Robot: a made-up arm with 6 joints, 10 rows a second.
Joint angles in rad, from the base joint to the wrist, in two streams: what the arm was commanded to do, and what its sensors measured. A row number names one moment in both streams.
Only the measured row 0 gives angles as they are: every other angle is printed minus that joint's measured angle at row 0.
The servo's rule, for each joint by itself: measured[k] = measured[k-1] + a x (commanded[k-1-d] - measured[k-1]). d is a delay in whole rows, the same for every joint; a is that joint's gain. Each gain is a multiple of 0.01, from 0.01 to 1. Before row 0 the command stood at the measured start. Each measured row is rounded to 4 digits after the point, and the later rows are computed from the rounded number. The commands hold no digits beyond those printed.
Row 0, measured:
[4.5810, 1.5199, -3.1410, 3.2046, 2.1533, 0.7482]
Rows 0 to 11, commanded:
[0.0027, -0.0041, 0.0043, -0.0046, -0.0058, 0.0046]
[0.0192, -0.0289, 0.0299, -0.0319, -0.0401, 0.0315]
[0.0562, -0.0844, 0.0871, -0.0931, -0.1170, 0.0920]
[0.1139, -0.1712, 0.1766, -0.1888, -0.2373, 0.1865]
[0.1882, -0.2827, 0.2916, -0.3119, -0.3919, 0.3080]
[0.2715, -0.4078, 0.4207, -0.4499, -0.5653, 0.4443]
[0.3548, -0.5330, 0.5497, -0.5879, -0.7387, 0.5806]
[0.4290, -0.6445, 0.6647, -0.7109, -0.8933, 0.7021]
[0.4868, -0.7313, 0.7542, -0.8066, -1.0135, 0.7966]
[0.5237, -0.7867, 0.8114, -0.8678, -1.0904, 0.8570]
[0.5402, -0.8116, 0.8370, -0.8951, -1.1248, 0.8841]
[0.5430, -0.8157, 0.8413, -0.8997, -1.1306, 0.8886]
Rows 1 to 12, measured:
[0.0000, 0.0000, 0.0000, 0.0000, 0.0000, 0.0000]
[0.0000, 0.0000, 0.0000, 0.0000, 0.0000, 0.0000]
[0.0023, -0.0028, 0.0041, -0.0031, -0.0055, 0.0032]
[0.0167, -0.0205, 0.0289, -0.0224, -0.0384, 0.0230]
[0.0503, -0.0640, 0.0848, -0.0698, -0.1131, 0.0713]
[0.1044, -0.1369, 0.1729, -0.1495, -0.2311, 0.1519]
[0.1756, -0.2360, 0.2869, -0.2583, -0.3839, 0.2612]
[0.2571, -0.3528, 0.4153, -0.3867, -0.5562, 0.3894]
[0.3401, -0.4753, 0.5443, -0.5215, -0.7296, 0.5232]
[0.4157, -0.5904, 0.6599, -0.6484, -0.8851, 0.6484]
[0.4761, -0.6862, 0.7504, -0.7544, -1.0071, 0.7521]
[0.5166, -0.7545, 0.8090, -0.8304, -1.0862, 0.8255]
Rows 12 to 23, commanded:
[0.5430, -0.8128, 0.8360, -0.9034, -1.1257, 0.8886]
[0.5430, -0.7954, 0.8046, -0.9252, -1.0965, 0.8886]
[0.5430, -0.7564, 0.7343, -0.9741, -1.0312, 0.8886]
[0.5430, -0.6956, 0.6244, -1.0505, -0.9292, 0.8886]
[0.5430, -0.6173, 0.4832, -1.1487, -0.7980, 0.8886]
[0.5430, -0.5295, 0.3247, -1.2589, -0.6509, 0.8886]
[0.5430, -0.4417, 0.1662, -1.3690, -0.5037, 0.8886]
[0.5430, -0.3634, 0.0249, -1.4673, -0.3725, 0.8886]
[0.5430, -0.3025, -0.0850, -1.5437, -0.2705, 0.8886]
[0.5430, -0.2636, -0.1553, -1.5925, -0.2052, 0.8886]
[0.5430, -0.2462, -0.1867, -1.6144, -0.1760, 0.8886]
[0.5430, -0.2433, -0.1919, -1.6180, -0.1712, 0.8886]
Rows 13 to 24, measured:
[0.5367, -0.7933, 0.8359, -0.8737, -1.1229, 0.8665]
[0.5421, -0.8085, 0.8411, -0.8911, -1.1302, 0.8820]
[0.5429, -0.8114, 0.8362, -0.8993, -1.1259, 0.8866]
[0.5430, -0.8005, 0.8059, -0.9167, -1.0980, 0.8880]
[0.5430, -0.7705, 0.7372, -0.9552, -1.0345, 0.8884]
[0.5430, -0.7196, 0.6289, -1.0191, -0.9345, 0.8885]
[0.5430, -0.6500, 0.4890, -1.1059, -0.8048, 0.8886]
[0.5430, -0.5681, 0.3313, -1.2084, -0.6586, 0.8886]
[0.5430, -0.4821, 0.1728, -1.3160, -0.5114, 0.8886]
[0.5430, -0.4014, 0.0308, -1.4174, -0.3794, 0.8886]
[0.5430, -0.3341, -0.0804, -1.5020, -0.2759, 0.8886]
[0.5430, -0.2862, -0.1523, -1.5626, -0.2087, 0.8886]

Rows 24 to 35, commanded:
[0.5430, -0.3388, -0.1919, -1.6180, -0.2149, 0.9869]
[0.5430, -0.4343, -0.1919, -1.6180, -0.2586, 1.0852]
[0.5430, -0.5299, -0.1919, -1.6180, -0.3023, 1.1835]
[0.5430, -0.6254, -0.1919, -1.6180, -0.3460, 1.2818]
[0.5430, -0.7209, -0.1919, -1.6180, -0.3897, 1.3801]
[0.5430, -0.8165, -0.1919, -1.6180, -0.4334, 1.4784]
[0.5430, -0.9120, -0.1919, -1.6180, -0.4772, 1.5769]
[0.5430, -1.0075, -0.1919, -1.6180, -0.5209, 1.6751]
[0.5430, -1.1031, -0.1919, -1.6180, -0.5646, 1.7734]
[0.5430, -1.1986, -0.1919, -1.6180, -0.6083, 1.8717]
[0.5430, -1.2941, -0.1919, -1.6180, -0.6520, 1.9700]
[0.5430, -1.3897, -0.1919, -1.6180, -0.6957, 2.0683]
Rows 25 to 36, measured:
[0.5430, -0.2590, -0.1853, -1.5973, -0.1776, 0.8886]
[0.5430, -0.2483, -0.1916, -1.6112, -0.1715, 0.8886]
[0.5430, -0.3098, -0.1919, -1.6158, -0.2127, 0.9574]
[0.5430, -0.3945, -0.1919, -1.6173, -0.2563, 1.0469]
[0.5430, -0.4866, -0.1919, -1.6178, -0.3000, 1.1425]
[0.5430, -0.5810, -0.1919, -1.6179, -0.3437, 1.2400]
[0.5430, -0.6761, -0.1919, -1.6180, -0.3874, 1.3381]
[0.5430, -0.7716, -0.1919, -1.6180, -0.4311, 1.4363]
[0.5430, -0.8671, -0.1919, -1.6180, -0.4749, 1.5347]
[0.5430, -0.9626, -0.1919, -1.6180, -0.5186, 1.6330]
[0.5430, -1.0581, -0.1919, -1.6180, -0.5623, 1.7313]
[0.5430, -1.1536, -0.1919, -1.6180, -0.6060, 1.8296]

